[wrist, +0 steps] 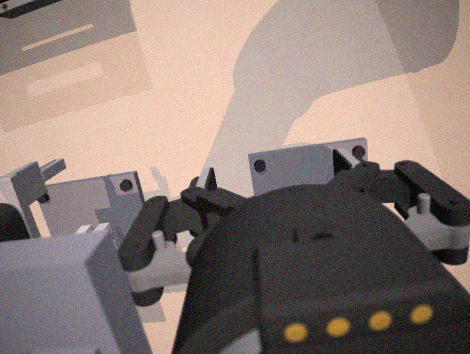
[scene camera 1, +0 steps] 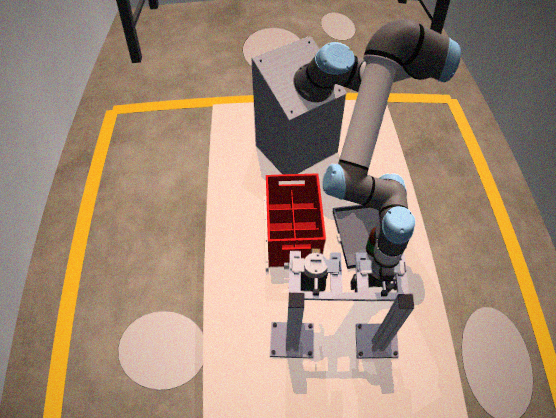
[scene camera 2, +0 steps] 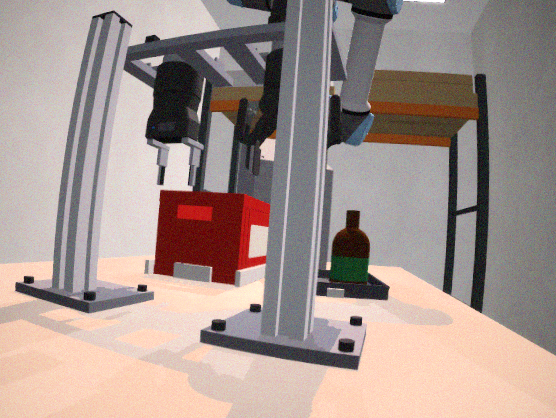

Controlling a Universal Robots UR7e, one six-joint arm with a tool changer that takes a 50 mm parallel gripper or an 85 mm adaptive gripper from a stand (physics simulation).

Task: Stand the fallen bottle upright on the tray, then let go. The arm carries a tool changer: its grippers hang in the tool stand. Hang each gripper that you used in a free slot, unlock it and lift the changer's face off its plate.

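Frame: origin at the arm's base, x ahead, y left, z up, level; millimetres.
Seen in the pictures: arm's base at its link origin: (scene camera 1: 313, 83).
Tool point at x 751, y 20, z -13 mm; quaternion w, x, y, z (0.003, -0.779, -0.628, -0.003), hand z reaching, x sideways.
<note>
Pixels of each thing's top centre, then the offset from my tool point to it. "spot": a spot on its surface instead.
- brown bottle with a green band, top centre: (scene camera 2: 353, 210) (scene camera 1: 383, 225) dx -240, dy +121, dz -200 mm
- dark tray at its top centre: (scene camera 2: 333, 275) (scene camera 1: 365, 232) dx -305, dy +96, dz -335 mm
- grey block at a spot on its surface: (wrist: 45, 290) spot: dx -50, dy -40, dz -18 mm
- red divided crate at its top centre: (scene camera 2: 224, 199) (scene camera 1: 294, 205) dx -364, dy -163, dz -185 mm
- stand's front post at a spot on its surface: (scene camera 2: 295, 225) spot: dx +135, dy +23, dz -248 mm
The brown bottle with a green band (scene camera 1: 371, 245) (scene camera 2: 351, 250) stands upright on the dark tray (scene camera 1: 353, 232) (scene camera 2: 378, 292), with no finger touching it. My adaptive gripper (scene camera 2: 252, 159) (wrist: 277, 166) is on the arm at the right slot of the tool stand (scene camera 1: 350, 299) (scene camera 2: 300, 150). Its fingers are apart, with nothing between them. A grey block (wrist: 45, 290) of the stand is close beside its body in the wrist view. Whether it rests fully in the slot, and whether the changer is locked, cannot be told. The parallel gripper (scene camera 2: 176, 172) hangs in the other slot.
A red divided crate (scene camera 1: 296, 240) (scene camera 2: 200, 240) stands left of the tray, behind the stand. The arm's pedestal (scene camera 1: 297, 142) is behind the crate. The stand's front post (scene camera 2: 295, 225) partly hides my gripper in scene camera 2. A shelf rack (scene camera 2: 481, 200) stands at the back.
</note>
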